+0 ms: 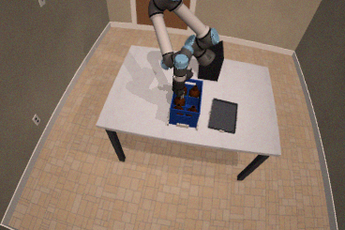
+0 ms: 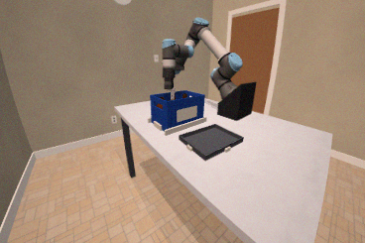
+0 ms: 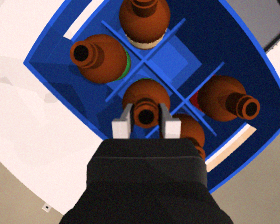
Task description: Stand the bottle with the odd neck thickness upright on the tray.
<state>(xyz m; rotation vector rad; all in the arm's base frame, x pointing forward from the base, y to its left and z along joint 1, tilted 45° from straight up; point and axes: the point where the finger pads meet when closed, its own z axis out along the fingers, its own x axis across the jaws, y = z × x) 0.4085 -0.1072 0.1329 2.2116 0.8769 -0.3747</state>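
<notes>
My hand is 80 mm above the blue crate and 50 mm to the right of it. Also, from my hand: dark tray (320 mm to the left, 150 mm below, 10 mm ahead); bottle (80 mm ahead, 70 mm below).
</notes>
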